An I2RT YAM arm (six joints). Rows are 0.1 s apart.
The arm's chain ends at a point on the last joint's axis. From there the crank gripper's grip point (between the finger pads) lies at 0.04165 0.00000 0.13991 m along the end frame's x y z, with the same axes.
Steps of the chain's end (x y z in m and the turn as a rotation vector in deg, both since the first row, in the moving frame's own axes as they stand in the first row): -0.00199, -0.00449, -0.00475, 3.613, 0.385, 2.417; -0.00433, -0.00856, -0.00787, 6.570, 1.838, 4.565; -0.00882, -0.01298, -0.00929, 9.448, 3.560, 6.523; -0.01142, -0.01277, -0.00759, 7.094, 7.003, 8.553; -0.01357, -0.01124, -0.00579, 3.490, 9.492, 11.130; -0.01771, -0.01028, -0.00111, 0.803, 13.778, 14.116; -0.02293, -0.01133, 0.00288, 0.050, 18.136, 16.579; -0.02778, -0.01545, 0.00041, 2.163, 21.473, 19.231; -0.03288, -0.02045, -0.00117, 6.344, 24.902, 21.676; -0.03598, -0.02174, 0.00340, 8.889, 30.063, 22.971; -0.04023, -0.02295, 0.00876, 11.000, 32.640, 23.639
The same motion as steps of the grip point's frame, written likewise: -0.00090, -0.01152, -0.00526, 3.613, 0.385, 2.417; 0.00063, -0.02099, -0.01000, 6.570, 1.838, 4.565; 0.00077, -0.03047, -0.01363, 9.448, 3.560, 6.523; 0.00605, -0.02219, -0.01436, 7.094, 7.003, 8.553; 0.00882, -0.00922, -0.01453, 3.490, 9.492, 11.130; 0.01307, 0.00203, -0.01488, 0.803, 13.778, 14.116; 0.01626, 0.00655, -0.01680, 0.050, 18.136, 16.579; 0.01817, 0.00179, -0.02400, 2.163, 21.473, 19.231; 0.02063, -0.00805, -0.03108, 6.344, 24.902, 21.676; 0.02738, -0.01058, -0.03572, 8.889, 30.063, 22.971; 0.02804, -0.01389, -0.03552, 11.000, 32.640, 23.639
